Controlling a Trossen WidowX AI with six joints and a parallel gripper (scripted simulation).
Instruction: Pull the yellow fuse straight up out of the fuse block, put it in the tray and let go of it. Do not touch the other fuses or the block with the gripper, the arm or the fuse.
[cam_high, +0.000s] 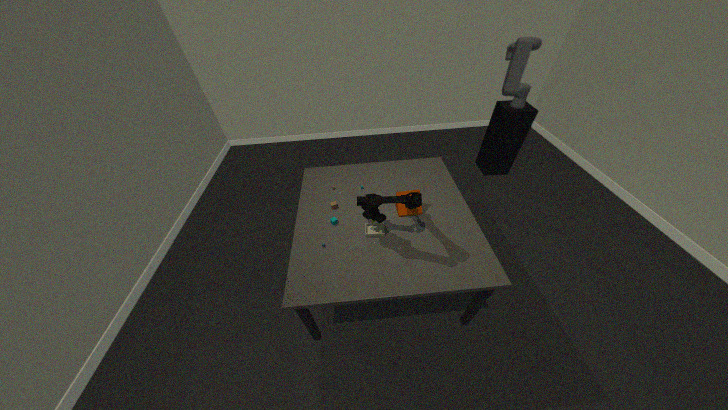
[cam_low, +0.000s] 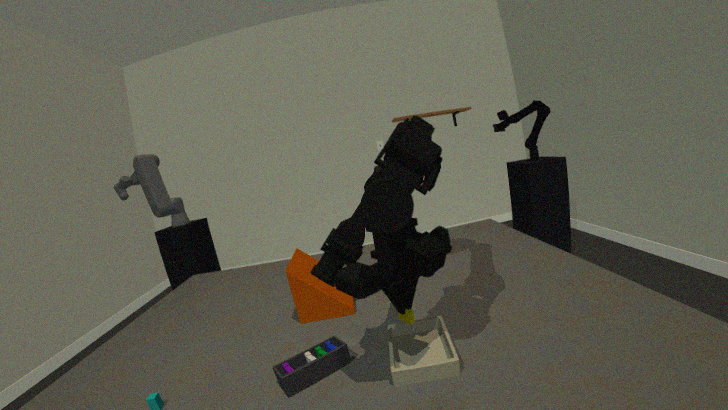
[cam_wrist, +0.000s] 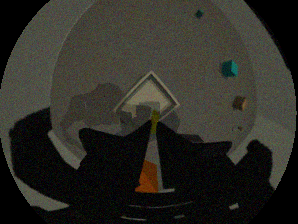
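Right now my gripper tip is 9 cm above the tray, 2 cm to the right of it and 1 cm past it. Also, from my gripper tip: yellow fuse (1 cm below).
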